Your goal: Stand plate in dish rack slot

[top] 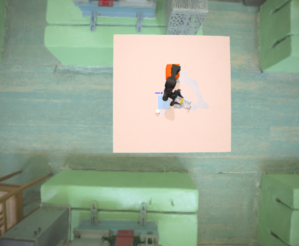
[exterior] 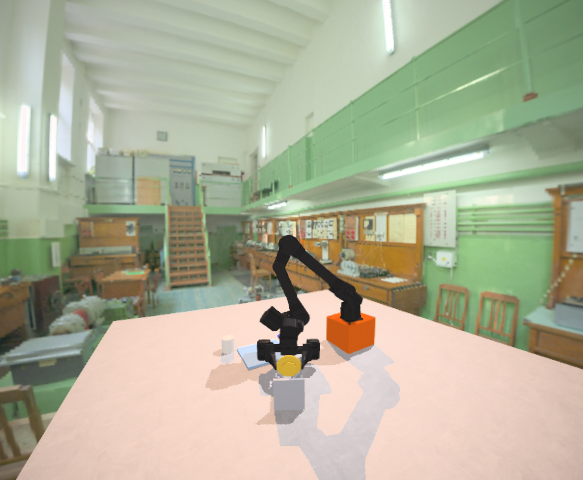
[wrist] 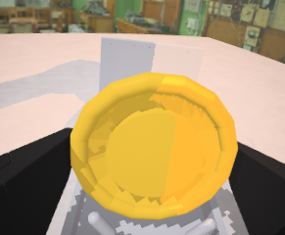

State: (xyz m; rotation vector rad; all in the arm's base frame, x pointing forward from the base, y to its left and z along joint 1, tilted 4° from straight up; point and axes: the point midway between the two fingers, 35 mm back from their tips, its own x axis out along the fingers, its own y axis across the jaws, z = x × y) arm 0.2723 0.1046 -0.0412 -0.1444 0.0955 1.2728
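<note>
Right now the plate is 1 cm to the right of my gripper tip. From my gripper tip the other things lie so: white cup: 24 cm to the right, 15 cm ahead, 3 cm below; grey dish rack: 3 cm below, 2 cm to the left, 1 cm ahead.
</note>
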